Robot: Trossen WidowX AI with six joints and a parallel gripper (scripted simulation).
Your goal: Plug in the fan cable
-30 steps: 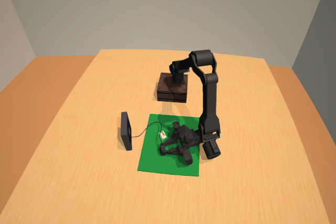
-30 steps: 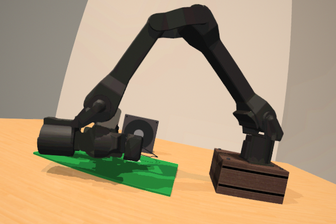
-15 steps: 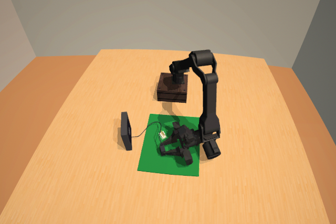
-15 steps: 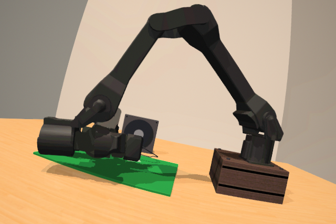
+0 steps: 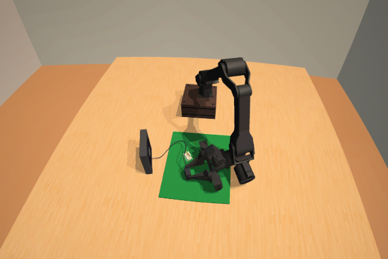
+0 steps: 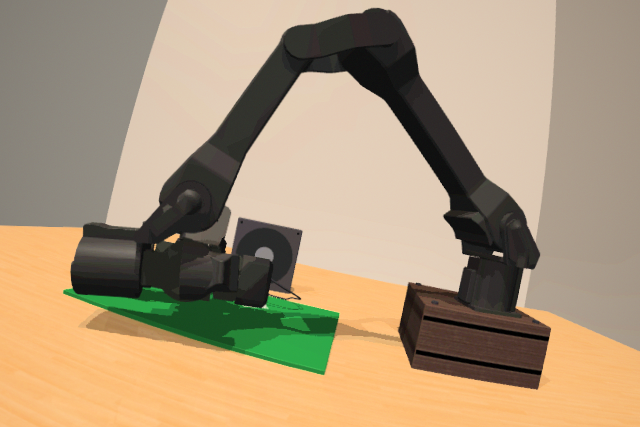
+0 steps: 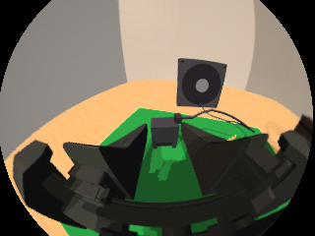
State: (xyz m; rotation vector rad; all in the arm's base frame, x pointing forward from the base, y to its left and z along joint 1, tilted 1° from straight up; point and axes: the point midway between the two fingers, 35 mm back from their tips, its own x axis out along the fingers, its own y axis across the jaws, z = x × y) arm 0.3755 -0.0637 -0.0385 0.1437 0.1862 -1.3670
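Now: the dark plug 10 mm below my gripper tip. The rest, counted from my gripper tip: green board 50 mm behind, 40 mm to the left, 50 mm below; then black fan 80 mm behind, 130 mm to the right, 30 mm above.
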